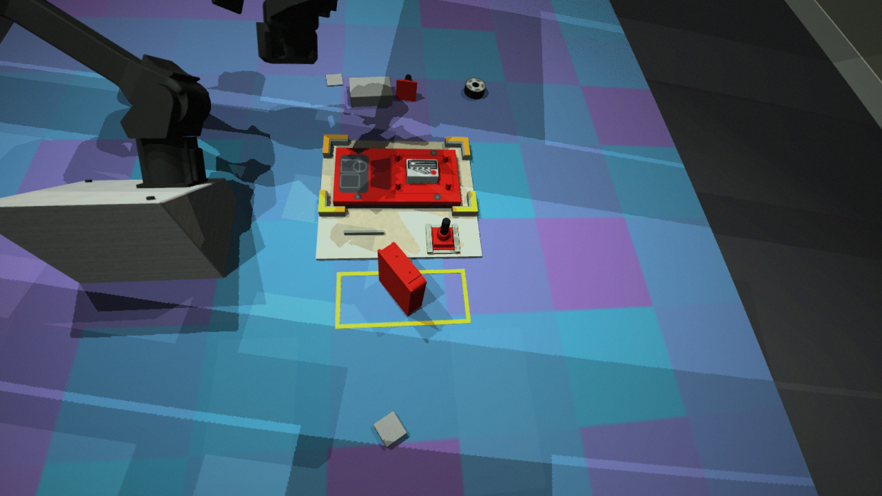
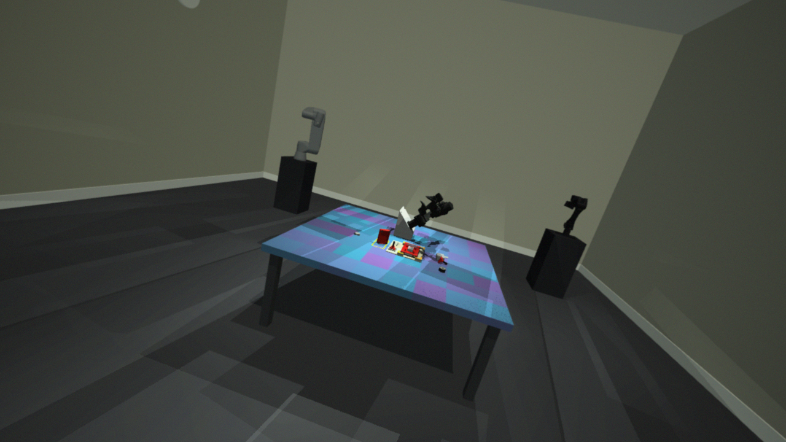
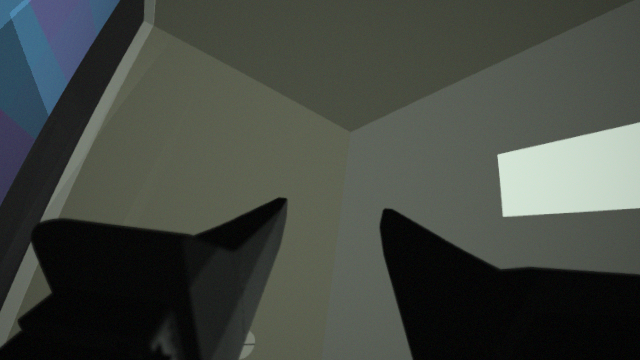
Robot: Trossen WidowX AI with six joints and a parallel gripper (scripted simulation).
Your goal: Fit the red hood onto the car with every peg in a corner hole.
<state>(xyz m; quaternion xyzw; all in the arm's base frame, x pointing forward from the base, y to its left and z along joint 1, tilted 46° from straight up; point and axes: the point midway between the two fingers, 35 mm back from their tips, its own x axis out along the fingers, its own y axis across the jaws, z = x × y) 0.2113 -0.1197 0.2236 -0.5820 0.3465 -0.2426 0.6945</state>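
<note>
The red hood is 31 cm below my gripper tip, 18 cm to the right of it and 6 cm ahead of it. Also, from my gripper tip: wheel 34 cm below, 24 cm to the left, 23 cm ahead; grey engine block 33 cm below, 11 cm ahead, 2 cm to the left; jig 34 cm below, 8 cm ahead.
</note>
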